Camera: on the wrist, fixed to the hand. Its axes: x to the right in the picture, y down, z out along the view.
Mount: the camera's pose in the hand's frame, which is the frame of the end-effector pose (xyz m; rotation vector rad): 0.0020 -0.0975 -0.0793 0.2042 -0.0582 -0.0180
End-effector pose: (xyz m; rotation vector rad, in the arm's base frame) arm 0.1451 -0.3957 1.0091 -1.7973 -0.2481 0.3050
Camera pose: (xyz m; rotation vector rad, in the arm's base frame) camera 0.1729 -0.4438 1.1218 -1.5856 -0.2645 0.3574
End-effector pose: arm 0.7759 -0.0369 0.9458 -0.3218 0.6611 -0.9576
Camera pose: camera 0.6622 -0.0896 0.9363 -0.1743 0.5031 -1.0201
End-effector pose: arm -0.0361 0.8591 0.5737 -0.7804 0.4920 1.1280
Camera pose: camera 0.0578 0.7788 0.5505 -0.5719 0.5409 1.0621
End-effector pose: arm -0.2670 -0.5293 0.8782 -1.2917 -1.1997 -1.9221
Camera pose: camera -0.3810 -0.5536 0.8312 -1.2392 -1.4011 -1.7331
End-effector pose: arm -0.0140 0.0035 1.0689 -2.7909 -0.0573 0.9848
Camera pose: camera 0.0395 0.0870 1.1461 -2.5730 0.0099 1.0067
